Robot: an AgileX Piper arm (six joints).
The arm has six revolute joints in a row. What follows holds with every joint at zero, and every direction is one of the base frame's. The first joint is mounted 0.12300 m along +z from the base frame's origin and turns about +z. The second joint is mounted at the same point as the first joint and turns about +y. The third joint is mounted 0.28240 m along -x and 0.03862 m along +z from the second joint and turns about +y. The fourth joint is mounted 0.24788 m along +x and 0.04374 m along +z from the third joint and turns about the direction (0.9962, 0, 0.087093). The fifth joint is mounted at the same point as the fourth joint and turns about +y. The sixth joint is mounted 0.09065 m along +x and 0.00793 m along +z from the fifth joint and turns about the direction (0.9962, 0, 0.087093). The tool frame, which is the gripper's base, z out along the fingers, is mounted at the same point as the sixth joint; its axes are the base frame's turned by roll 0.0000, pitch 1.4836 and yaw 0.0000 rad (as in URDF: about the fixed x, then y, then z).
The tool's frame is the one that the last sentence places.
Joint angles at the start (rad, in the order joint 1, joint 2, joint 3, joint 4, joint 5, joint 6):
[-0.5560, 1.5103, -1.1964, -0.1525, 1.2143, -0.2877]
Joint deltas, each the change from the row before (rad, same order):
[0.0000, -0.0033, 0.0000, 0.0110, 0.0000, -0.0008]
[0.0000, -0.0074, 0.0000, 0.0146, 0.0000, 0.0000]
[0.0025, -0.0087, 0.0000, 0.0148, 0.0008, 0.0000]
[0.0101, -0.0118, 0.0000, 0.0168, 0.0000, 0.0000]
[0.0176, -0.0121, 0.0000, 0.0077, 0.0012, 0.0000]
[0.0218, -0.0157, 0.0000, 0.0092, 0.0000, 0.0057]
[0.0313, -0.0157, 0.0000, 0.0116, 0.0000, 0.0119]
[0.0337, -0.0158, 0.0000, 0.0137, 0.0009, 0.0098]
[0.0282, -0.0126, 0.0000, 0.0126, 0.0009, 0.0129]
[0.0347, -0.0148, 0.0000, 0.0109, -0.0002, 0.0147]
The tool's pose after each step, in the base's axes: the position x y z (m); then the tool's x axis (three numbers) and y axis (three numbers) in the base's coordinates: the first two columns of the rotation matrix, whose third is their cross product. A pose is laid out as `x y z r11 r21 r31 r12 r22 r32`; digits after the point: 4 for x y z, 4 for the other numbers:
0.2333 -0.1592 0.2838 -0.9725 0.2171 -0.0848 0.2288 0.9588 -0.1686
0.2329 -0.1575 0.2857 -0.9705 0.2209 -0.0964 0.2341 0.9594 -0.1576
0.2327 -0.1550 0.2880 -0.9689 0.2225 -0.1085 0.2369 0.9604 -0.1464
0.2333 -0.1504 0.2912 -0.9682 0.2168 -0.1249 0.2330 0.9631 -0.1344
0.2343 -0.1446 0.2944 -0.9698 0.2014 -0.1375 0.2193 0.9669 -0.1305
0.2354 -0.1375 0.2987 -0.9699 0.1874 -0.1558 0.2076 0.9701 -0.1257
0.2376 -0.1279 0.3028 -0.9696 0.1708 -0.1754 0.1929 0.9742 -0.1172
0.2395 -0.1175 0.3070 -0.9693 0.1507 -0.1943 0.1736 0.9791 -0.1064
0.2410 -0.1087 0.3103 -0.9678 0.1390 -0.2100 0.1617 0.9823 -0.0947
0.2423 -0.0984 0.3141 -0.9659 0.1221 -0.2282 0.1446 0.9859 -0.0845

